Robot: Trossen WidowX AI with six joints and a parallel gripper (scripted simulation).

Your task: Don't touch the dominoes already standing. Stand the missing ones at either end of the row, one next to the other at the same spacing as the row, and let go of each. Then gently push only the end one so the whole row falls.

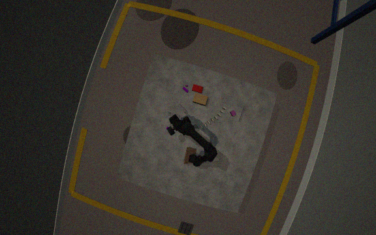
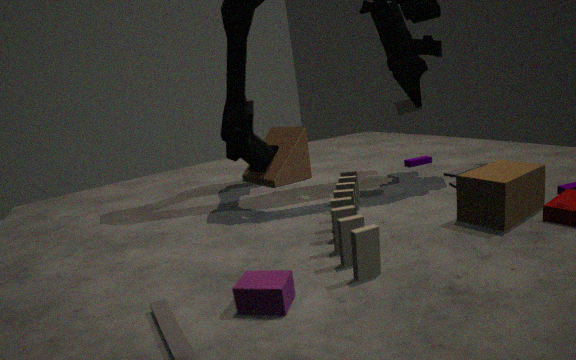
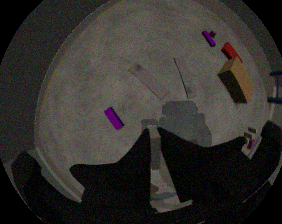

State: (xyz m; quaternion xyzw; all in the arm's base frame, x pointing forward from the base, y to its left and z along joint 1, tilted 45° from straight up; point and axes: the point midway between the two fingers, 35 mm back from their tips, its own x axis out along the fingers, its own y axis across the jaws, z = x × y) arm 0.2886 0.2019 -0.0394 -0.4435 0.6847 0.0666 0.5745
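My gripper tip is now 7 cm past the small purple bar, 7 cm to the right of it and 13 cm above it. Round my gripper tip: red block: 35 cm ahead, 11 cm to the right, 12 cm below; then magenta cube: 19 cm ahead, 49 cm to the right, 12 cm below; then tan box: 26 cm ahead, 15 cm to the right, 10 cm below.
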